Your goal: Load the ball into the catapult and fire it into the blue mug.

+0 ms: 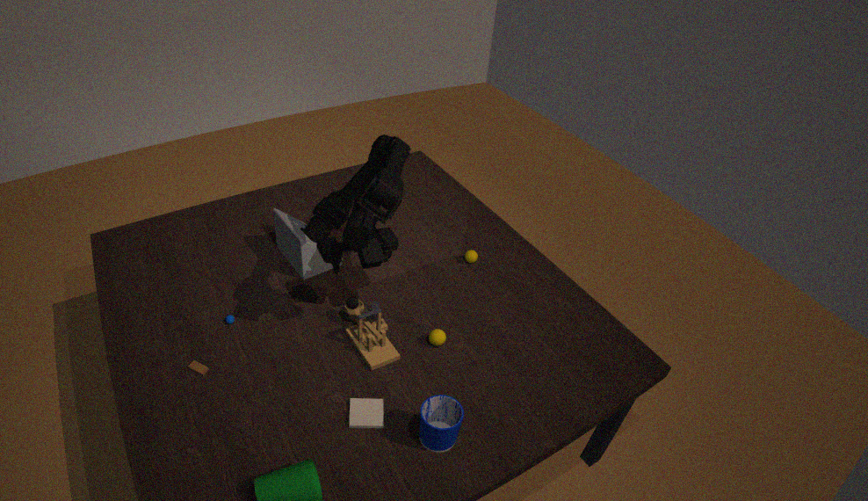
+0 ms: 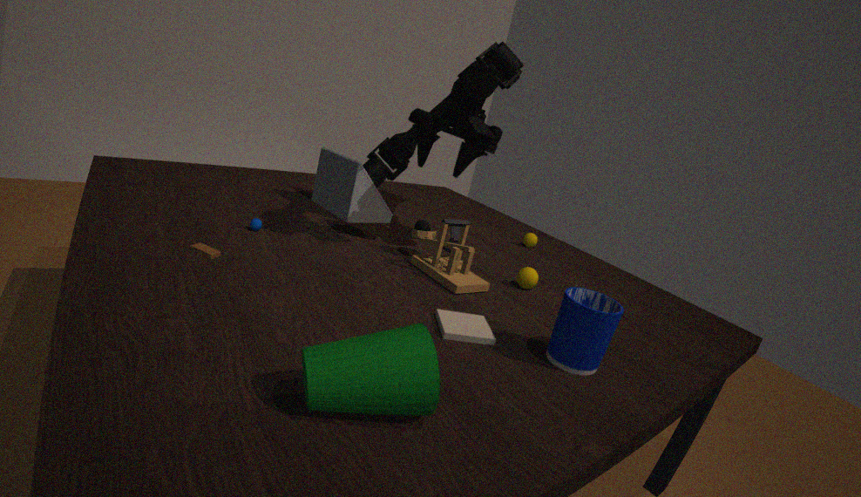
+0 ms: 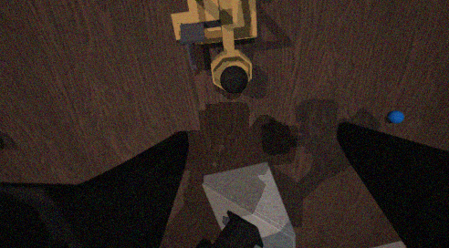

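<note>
The dark ball lies 10 mm behind my gripper tip and 120 mm below it. The rest, counted from my gripper tip: wooden catapult: 70 mm ahead, 10 mm to the left, 130 mm below; white tile: 260 mm ahead, 150 mm to the right, 170 mm below; yellow ball: 190 mm ahead, 130 mm to the left, 160 mm below.
</note>
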